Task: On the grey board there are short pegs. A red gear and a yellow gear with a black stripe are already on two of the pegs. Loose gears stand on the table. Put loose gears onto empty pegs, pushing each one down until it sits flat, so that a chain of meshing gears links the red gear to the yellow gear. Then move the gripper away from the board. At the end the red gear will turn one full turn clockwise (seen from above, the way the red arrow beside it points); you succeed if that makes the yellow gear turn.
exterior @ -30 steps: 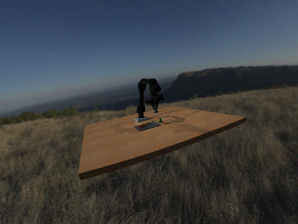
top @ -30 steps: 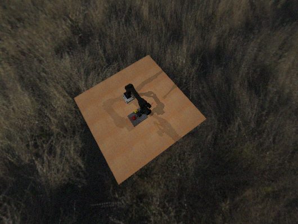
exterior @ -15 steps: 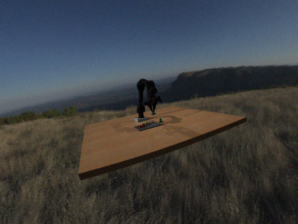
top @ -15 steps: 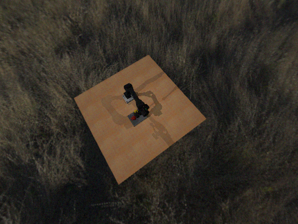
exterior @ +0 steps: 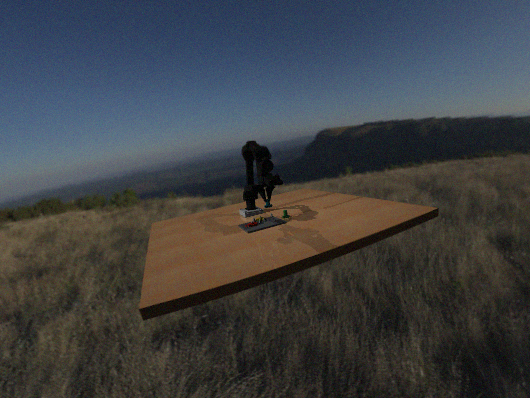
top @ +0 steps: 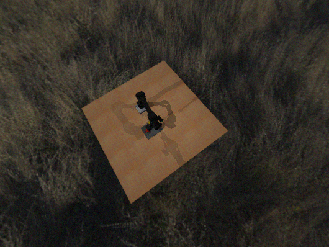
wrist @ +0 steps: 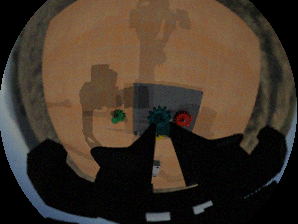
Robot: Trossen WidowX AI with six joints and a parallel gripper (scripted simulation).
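Right now my gripper tip is 10 cm above the red gear, 9 cm to the left of it and 4 cm past it. From my gripper tip the other things lie so: green gear: 11 cm to the left, 10 cm below, 4 cm behind; then yellow gear: 10 cm below, 10 cm behind, 2 cm to the right; then teal gear: 1 cm below.
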